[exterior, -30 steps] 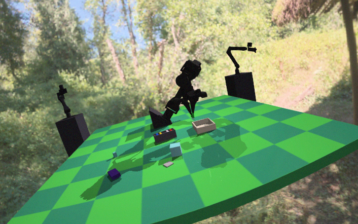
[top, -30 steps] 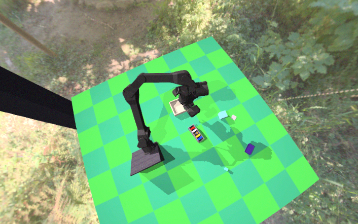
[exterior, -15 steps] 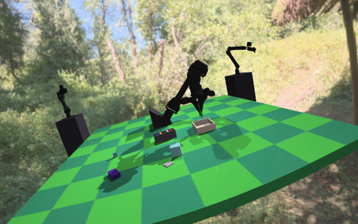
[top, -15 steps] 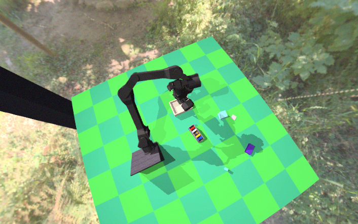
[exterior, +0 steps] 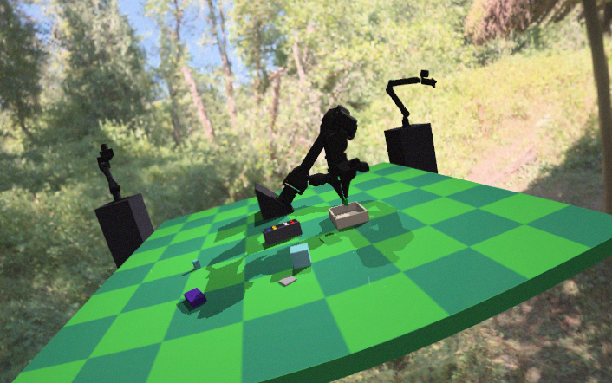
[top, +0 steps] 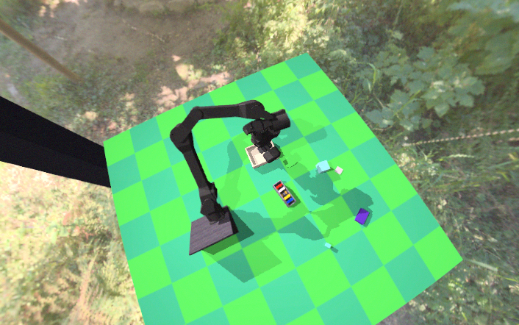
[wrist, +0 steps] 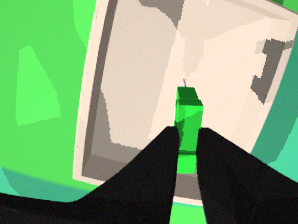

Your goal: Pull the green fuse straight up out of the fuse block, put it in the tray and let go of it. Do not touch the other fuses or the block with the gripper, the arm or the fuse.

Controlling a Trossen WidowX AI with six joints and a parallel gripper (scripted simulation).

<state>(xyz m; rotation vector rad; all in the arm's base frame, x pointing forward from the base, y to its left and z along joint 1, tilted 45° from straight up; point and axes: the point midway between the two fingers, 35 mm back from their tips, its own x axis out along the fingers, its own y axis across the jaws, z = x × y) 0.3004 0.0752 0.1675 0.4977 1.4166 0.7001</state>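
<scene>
Right now my gripper tip is 10 mm above the green fuse. From my gripper tip the other things lie so: red fuse: 10 mm behind, 180 mm to the right, 40 mm below; then beige tray: 60 mm below; then white fuse: 10 mm behind, 200 mm to the right, 40 mm below.
</scene>
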